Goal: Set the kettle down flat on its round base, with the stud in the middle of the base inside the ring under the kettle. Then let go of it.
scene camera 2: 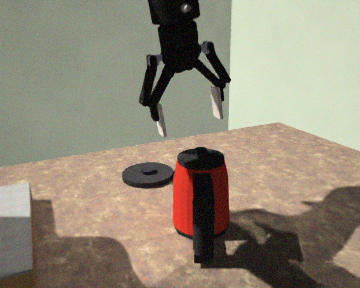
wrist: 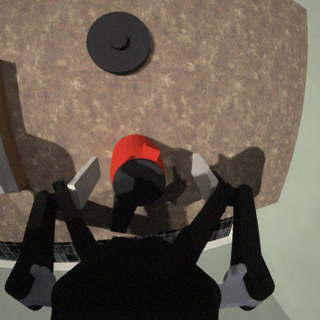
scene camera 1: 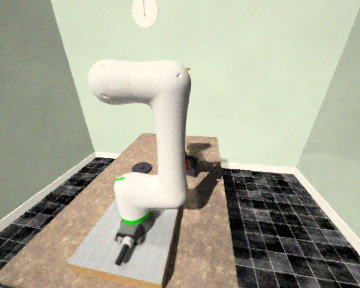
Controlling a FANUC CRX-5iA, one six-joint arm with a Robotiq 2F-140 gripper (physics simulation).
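Note:
The red kettle [scene camera 1: 191,166] [scene camera 2: 183,205] [wrist: 131,148] with black lid and black handle stands upright on the table, beside the round base and apart from it. In scene camera 1 the arm hides part of it. The flat black round base [scene camera 1: 142,168] [scene camera 2: 132,176] [wrist: 102,54] lies on the table, its small stud [scene camera 2: 149,172] [wrist: 120,42] facing up. My gripper [scene camera 2: 189,113] [wrist: 145,164] is open, with nothing between its fingers. It hangs above the kettle; in the wrist view the kettle shows between the two pads. The ring under the kettle is hidden.
A grey slab [scene camera 1: 100,247] [scene camera 2: 14,212] carrying the arm's foot lies on the brown table [scene camera 1: 210,240] [scene camera 2: 90,210] [wrist: 210,100]. The arm [scene camera 1: 172,135] rises over it. The table's edge and dark tiled floor [scene camera 1: 280,225] show beyond the kettle in the wrist view.

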